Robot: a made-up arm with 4 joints.
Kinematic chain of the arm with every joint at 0, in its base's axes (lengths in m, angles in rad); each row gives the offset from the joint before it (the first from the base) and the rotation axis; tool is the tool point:
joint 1: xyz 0 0 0.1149 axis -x
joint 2: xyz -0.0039 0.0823 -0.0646 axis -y
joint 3: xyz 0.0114 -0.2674 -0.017 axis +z
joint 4: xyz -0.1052 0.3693 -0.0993 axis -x
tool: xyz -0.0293 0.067 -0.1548
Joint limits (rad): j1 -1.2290..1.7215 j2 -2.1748..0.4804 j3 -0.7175..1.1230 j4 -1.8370..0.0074
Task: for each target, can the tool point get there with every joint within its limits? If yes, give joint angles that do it. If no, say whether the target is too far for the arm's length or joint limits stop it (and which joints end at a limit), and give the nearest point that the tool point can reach.
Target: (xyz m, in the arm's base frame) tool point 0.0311 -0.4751 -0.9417
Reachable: no: too far | nearest point 0.0091 -0.1978 -0.3249 | short by 0.677 m
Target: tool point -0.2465 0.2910 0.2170
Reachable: yes | joints -0.1329 -1.4661 0.0585 -0.4388
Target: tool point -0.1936 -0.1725 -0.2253
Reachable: yes | joints 1.4491 -0.7927 -0.1926 -0.3482
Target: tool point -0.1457 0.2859 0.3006
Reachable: yes | joints -0.6531 -0.6791 0.0214 -1.5075
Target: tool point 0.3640 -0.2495 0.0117
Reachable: no: joint limits stop it (at a limit: joint 1, joint 2, joint 3, joint 4) | nearest point 0.2956 -0.2471 -0.0814 | short by 0.116 m
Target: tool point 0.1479 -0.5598 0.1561
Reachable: no: joint limits stop it (at a limit: joint 1, joint 2, joint 3) | nearest point 0.1236 -0.4705 0.1945 | short by 0.100 m
